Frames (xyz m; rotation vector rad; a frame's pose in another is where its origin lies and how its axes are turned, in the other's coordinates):
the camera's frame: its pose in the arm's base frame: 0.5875 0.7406 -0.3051 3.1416 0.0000 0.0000
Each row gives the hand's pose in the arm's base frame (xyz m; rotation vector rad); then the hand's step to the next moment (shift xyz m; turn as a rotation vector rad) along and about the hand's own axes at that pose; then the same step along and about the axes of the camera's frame.
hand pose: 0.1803 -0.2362 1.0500 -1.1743 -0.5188 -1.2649
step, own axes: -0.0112 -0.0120 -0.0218 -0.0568 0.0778 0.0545
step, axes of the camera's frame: -0.0204 0.0126 0.0130 0.0698 -0.0639 0.0574
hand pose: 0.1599 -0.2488 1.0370 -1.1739 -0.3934 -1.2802
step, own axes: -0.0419 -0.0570 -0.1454 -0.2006 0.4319 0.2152
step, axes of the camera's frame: -0.1152 0.0910 0.0677 0.3929 -0.2211 0.2642
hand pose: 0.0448 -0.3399 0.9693 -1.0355 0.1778 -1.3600
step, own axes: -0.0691 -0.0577 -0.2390 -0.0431 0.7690 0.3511
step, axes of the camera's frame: -0.2148 0.0532 0.1274 0.7633 -0.1093 0.3491
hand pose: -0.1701 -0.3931 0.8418 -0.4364 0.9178 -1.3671
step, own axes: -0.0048 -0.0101 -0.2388 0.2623 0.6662 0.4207
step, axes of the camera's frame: -0.1893 -0.0589 0.1336 0.7332 0.2179 0.3232
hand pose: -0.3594 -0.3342 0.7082 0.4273 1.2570 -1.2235
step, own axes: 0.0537 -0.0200 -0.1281 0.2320 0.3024 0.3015
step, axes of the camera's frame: -0.0874 -0.0722 0.0827 0.3674 0.2402 0.2086
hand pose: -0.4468 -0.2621 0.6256 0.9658 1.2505 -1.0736
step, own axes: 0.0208 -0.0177 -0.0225 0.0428 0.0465 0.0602
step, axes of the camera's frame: -0.0224 -0.0157 0.0225 0.0598 0.0509 0.0380
